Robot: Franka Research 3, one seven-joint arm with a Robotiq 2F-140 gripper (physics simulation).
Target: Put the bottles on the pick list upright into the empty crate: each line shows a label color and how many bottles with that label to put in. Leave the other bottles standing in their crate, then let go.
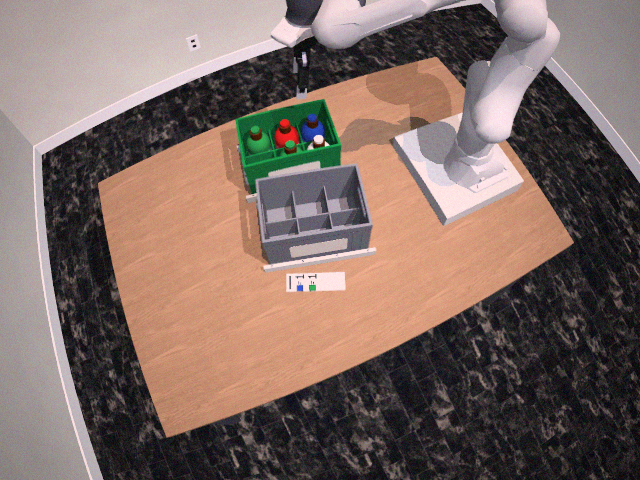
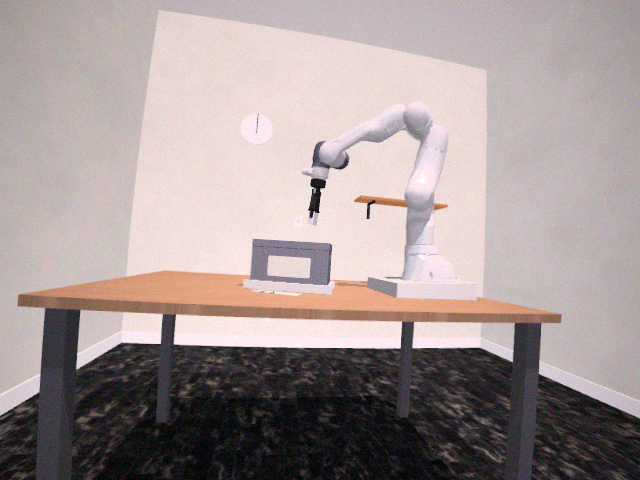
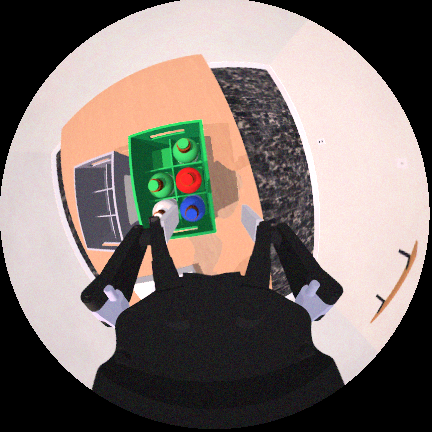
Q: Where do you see a white strip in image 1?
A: At 372,251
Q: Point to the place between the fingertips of the gripper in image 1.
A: At 299,84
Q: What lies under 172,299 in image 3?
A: The gripper.
